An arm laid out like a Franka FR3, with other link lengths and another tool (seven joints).
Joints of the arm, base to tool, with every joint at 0 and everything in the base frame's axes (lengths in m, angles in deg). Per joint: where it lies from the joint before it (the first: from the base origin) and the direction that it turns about. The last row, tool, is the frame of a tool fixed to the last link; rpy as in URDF.
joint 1: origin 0.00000 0.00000 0.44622 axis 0 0 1
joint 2: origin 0.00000 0.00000 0.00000 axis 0 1 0
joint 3: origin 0.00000 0.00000 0.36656 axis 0 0 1
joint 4: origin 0.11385 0.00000 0.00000 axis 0 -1 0
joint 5: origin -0.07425 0.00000 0.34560 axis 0 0 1
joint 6: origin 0.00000 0.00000 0.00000 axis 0 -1 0
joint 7: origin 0.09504 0.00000 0.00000 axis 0 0 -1
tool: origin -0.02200 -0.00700 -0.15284 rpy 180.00 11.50 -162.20
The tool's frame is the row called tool.
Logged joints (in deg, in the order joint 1, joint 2, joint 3, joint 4, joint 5, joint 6, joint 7), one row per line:
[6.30 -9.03 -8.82 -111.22 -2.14 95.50 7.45]
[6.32 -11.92 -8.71 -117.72 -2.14 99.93 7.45]
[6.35 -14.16 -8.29 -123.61 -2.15 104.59 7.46]
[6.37 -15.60 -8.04 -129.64 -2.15 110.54 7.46]
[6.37 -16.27 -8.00 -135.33 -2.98 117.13 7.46]
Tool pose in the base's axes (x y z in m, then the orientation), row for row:
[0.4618 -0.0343 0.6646 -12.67 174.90 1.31]
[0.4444 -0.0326 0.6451 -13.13 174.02 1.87]
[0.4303 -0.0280 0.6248 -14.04 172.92 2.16]
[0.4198 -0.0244 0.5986 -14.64 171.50 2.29]
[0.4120 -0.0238 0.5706 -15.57 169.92 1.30]
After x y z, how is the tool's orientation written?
As a rotation vector, in degrees.
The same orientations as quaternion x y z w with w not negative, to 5 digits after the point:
[-0.07219 0.99654 0.00746 0.04045]
[-0.07515 0.99597 0.01070 0.04776]
[-0.08079 0.99504 0.01243 0.05667]
[-0.08485 0.99394 0.01327 0.06855]
[-0.09094 0.99248 0.00759 0.08162]

